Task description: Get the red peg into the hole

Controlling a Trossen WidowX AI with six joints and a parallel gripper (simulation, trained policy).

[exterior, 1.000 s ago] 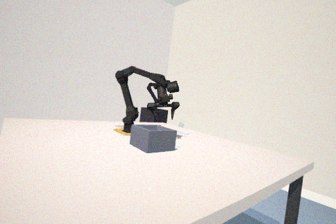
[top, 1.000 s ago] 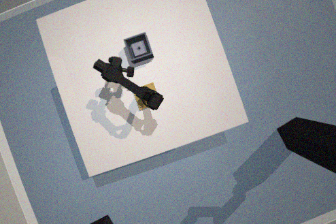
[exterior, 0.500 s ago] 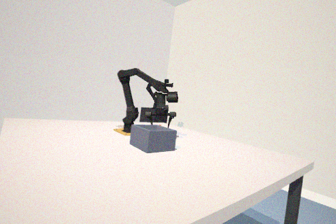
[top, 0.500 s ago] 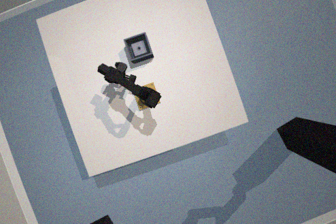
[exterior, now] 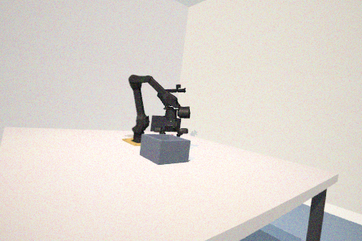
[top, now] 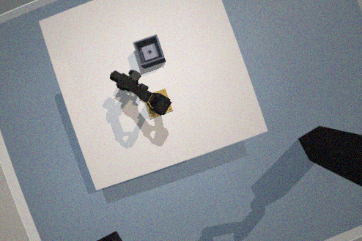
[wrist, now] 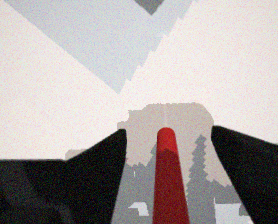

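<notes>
Now: the pale plate 14 cm ahead of my gripper tip, 19 cm to the right of it and 3 cm above it. Round my gripper tip: grey box: 14 cm ahead, 19 cm to the right, 1 cm above; red peg: 1 cm to the left, 2 cm above.
</notes>
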